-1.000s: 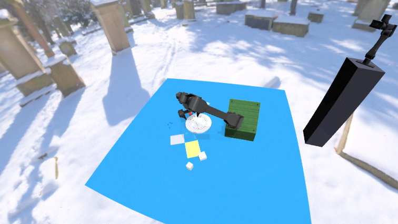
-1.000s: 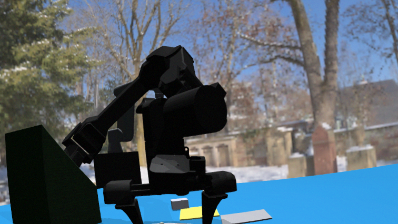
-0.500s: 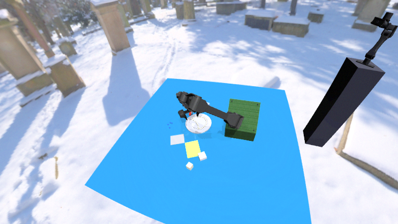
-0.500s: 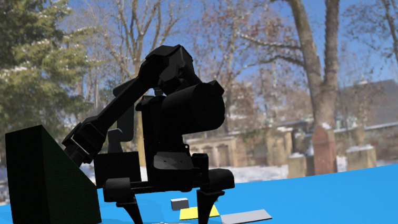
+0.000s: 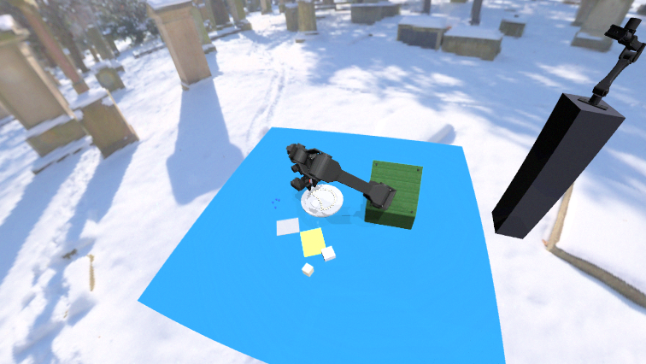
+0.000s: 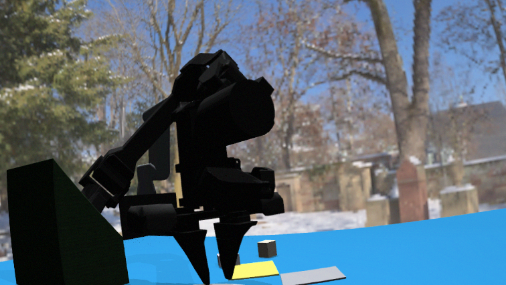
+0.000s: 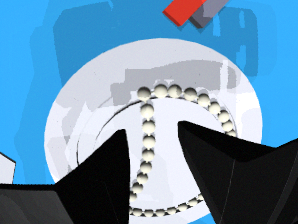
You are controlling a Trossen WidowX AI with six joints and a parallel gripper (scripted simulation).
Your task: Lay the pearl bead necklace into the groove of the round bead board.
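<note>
Right now my gripper tip is 50 mm past the round white bead board, 40 mm above it and 10 mm to the right of it. The rest, counted from my gripper tip: yellow tile 240 mm to the left, 100 mm behind, 50 mm below; then red object 100 mm to the right, 60 mm ahead, 50 mm below; then grey tile 200 mm to the left, 50 mm below, 40 mm ahead.
</note>
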